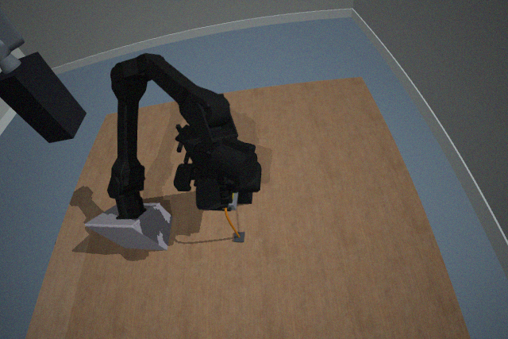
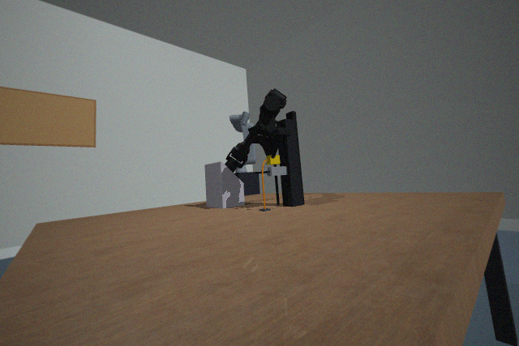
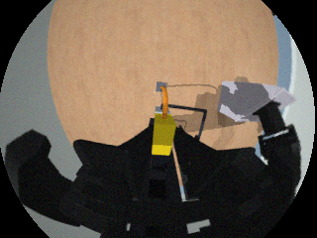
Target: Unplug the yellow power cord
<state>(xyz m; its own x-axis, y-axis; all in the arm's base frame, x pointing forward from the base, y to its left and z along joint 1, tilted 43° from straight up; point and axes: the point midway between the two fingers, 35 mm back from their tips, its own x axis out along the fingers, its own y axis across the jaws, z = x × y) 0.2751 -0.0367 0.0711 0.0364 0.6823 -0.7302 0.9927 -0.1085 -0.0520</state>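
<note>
My gripper tip is 30 mm to the right of the yellow plug. From my gripper tip the other things lie so: grey anchor 10 mm behind, 50 mm to the right, 190 mm below.
</note>
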